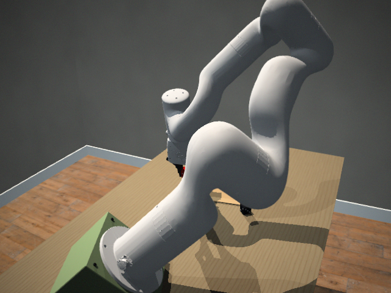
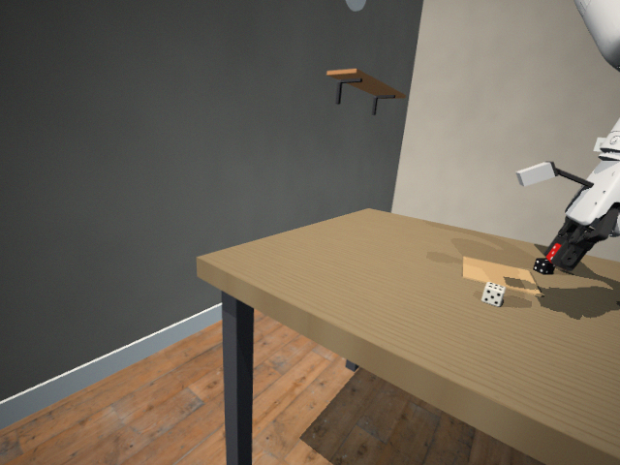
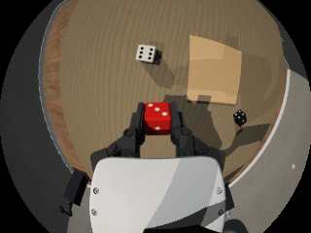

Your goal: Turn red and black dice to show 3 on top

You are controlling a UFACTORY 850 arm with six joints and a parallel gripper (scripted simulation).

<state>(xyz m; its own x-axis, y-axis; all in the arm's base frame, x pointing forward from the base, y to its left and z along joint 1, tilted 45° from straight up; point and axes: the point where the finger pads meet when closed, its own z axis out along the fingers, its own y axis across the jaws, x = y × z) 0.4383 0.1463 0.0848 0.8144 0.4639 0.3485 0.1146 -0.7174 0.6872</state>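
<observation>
Right now my hand is 10 mm above the red die. From my hand the other things lie so: tan mat 70 mm ahead, 120 mm to the right, 110 mm below; then black die 20 mm behind, 230 mm to the right, 90 mm below; then white die 80 mm ahead, 30 mm to the left, 90 mm below.
</observation>
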